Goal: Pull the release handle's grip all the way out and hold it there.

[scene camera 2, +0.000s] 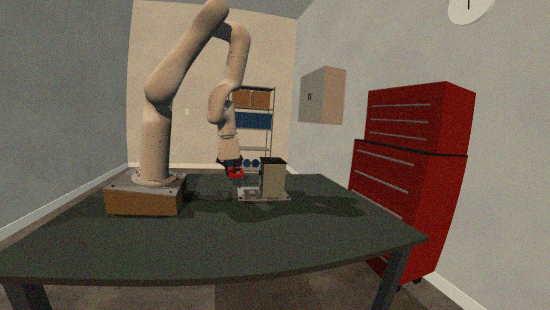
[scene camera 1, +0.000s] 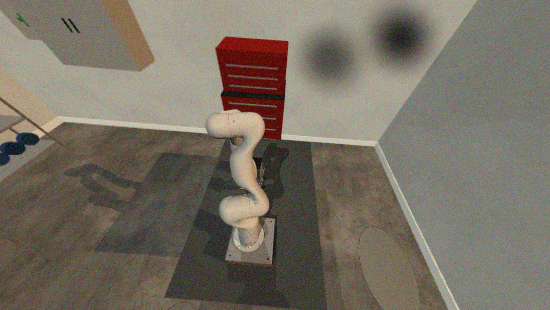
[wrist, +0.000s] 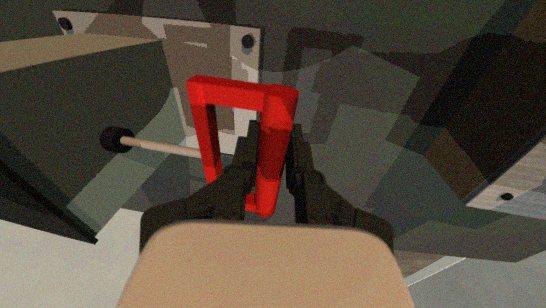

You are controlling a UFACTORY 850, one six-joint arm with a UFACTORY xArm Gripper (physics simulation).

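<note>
The release handle's red grip (scene camera 2: 235, 172) (wrist: 272, 150) is a rectangular frame with a round bar on its near side. A thin pale rod (wrist: 162, 147) joins the frame's far side to a black collar (wrist: 116, 139) on the housing. The housing (scene camera 2: 273, 179) (wrist: 85, 100) is a beige upright box with a dark top on a light base plate (scene camera 2: 249, 195) (wrist: 246, 70). A stretch of rod shows between collar and grip. My gripper (scene camera 2: 235, 171) (wrist: 273, 136) is shut on the grip's round bar, one finger on each side. In scene camera 1 the arm hides the grip and gripper.
The housing stands on a dark green table (scene camera 2: 200, 250). The arm's base block (scene camera 2: 142, 200) stands on the same table, to the left in scene camera 2. A red tool cabinet (scene camera 1: 255, 62) (scene camera 2: 407, 117) is by the wall beyond the table. A shelf rack (scene camera 2: 273, 130) stands at the back.
</note>
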